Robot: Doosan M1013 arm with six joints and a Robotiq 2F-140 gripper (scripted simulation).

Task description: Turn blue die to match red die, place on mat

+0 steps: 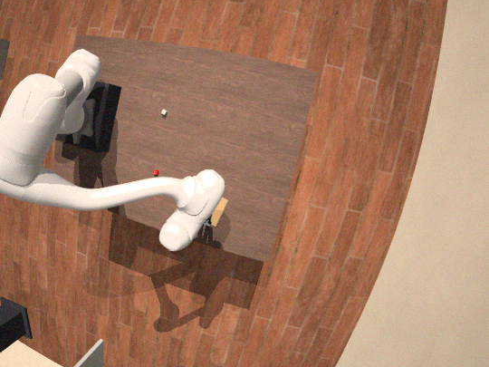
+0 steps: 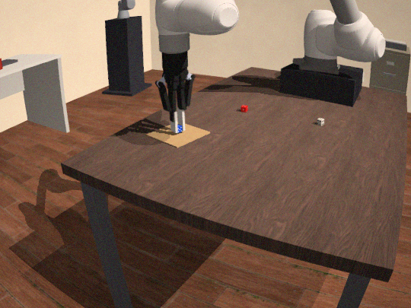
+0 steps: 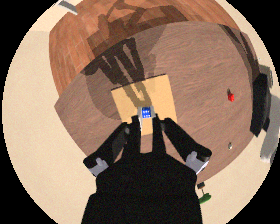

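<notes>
My gripper is now 3 cm above the blue die. The rest, counted from my hand: white die (25 cm behind, 41 cm to the left, 4 cm below); then tan mat (4 cm below); then red die (27 cm behind, 13 cm to the left, 4 cm below).
</notes>
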